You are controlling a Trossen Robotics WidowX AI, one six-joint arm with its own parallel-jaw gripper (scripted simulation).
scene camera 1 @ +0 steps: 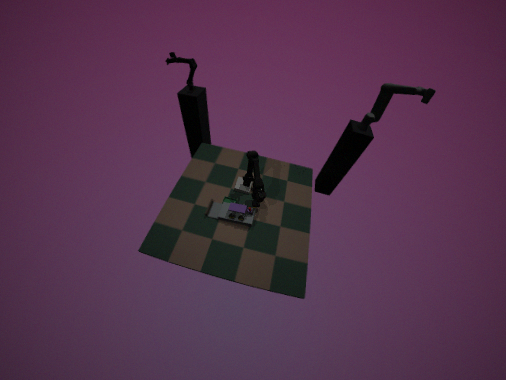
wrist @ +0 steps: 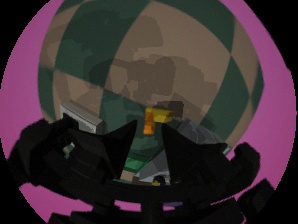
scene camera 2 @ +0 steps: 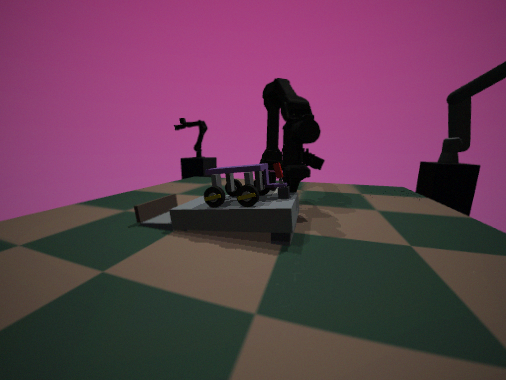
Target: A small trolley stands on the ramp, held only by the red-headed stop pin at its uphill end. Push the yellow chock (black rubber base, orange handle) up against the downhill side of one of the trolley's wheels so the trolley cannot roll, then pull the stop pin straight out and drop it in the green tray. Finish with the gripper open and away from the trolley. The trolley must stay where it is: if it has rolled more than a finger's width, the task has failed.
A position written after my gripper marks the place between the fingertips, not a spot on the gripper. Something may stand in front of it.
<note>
In view: my gripper (scene camera 2: 291, 197), a low brown wall (scene camera 2: 143, 212) and a grey ramp (wrist: 193, 131).
My gripper shows as well in the wrist view (wrist: 149, 124).
</note>
